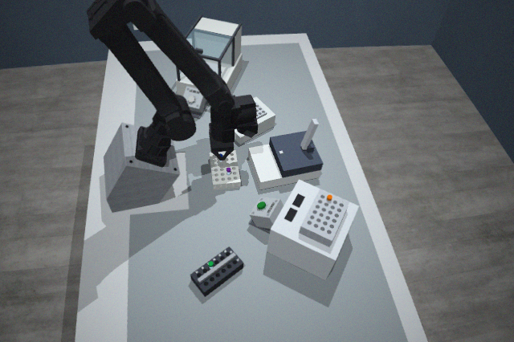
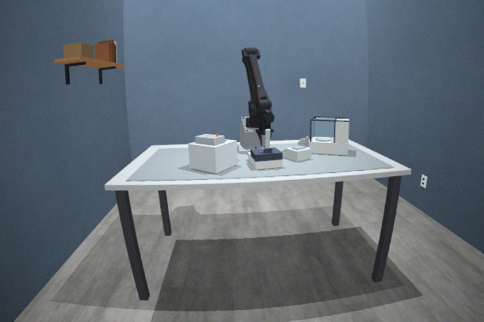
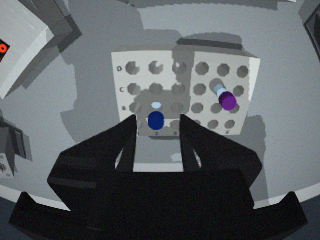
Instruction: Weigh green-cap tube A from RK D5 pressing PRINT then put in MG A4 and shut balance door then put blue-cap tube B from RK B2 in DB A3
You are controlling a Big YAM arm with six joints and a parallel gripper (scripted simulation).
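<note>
Right now the tube B is 3 cm below my hand. From my hand the other things lie so: black magnet block 2 cm behind, 37 cm to the right, 4 cm below; then white tube rack 1 cm ahead, 3 cm to the right, 5 cm below; then dry block DB 10 cm ahead, 17 cm to the left, 3 cm below.
</note>
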